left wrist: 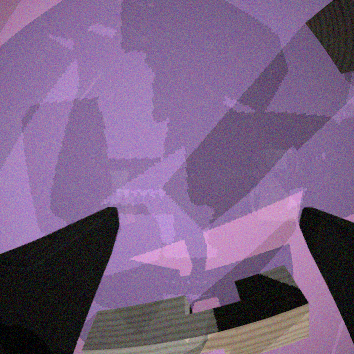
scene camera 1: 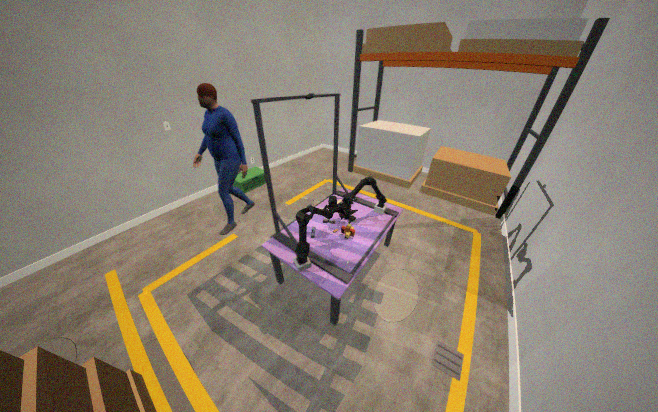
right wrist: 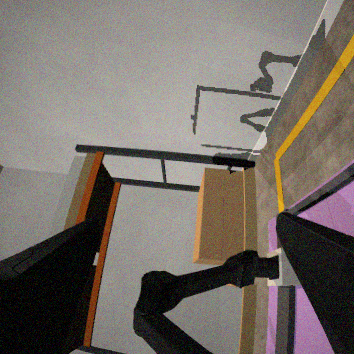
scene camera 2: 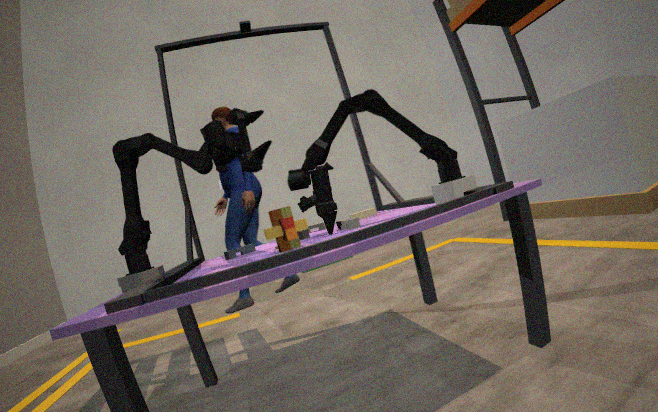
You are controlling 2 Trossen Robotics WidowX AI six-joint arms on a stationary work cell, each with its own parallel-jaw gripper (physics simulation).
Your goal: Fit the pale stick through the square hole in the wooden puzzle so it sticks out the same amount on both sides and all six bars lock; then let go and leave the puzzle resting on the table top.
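Where they show: left gripper, fingertip midpoint: [left wrist: 211, 217] [scene camera 1: 345, 222] [scene camera 2: 330, 233]; right gripper, fingertip midpoint: [scene camera 1: 357, 205] [right wrist: 189, 225] [scene camera 2: 266, 125]; left arm's base, origin of the base link: [scene camera 1: 380, 205] [right wrist: 273, 267] [scene camera 2: 452, 180]; right arm's base, origin of the base link: [scene camera 1: 302, 260] [scene camera 2: 140, 271].
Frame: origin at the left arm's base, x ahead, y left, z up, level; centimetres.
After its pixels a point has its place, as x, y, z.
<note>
The wooden puzzle [scene camera 1: 348, 230] [scene camera 2: 285, 231], in orange, red and yellow bars, stands on the purple table top [scene camera 1: 367, 239] {46.5, 6.5, -6.1}. A light yellow bar end [scene camera 2: 272, 232] {56.1, -6.3, -0.2} sticks out of its left side in scene camera 2; whether this is the pale stick, and whether its two ends are equal, I cannot tell. My left gripper [scene camera 2: 331, 231] {36.5, -20.6, -6.0} [left wrist: 211, 217] {36.5, -20.6, -6.0} points down just right of the puzzle, open and empty. A notched grey and pale wood piece [left wrist: 150, 320] {32.1, -16.2, -4.7} lies beneath it. My right gripper [scene camera 2: 266, 128] {50.9, -4.2, 27.2} [right wrist: 189, 225] {50.9, -4.2, 27.2} is open and empty, high above the table.
In scene camera 2 a small grey notched block [scene camera 2: 240, 251] {65.4, -34.4, -4.6} lies left of the puzzle, and a grey block [scene camera 2: 348, 223] {32.0, -14.2, -4.2} and a pale flat piece [scene camera 2: 365, 214] {13.5, -40.1, -4.8} lie right of the left gripper. A dark striped wood corner [left wrist: 334, 37] {42.9, -27.6, -5.1} shows in the left wrist view.
</note>
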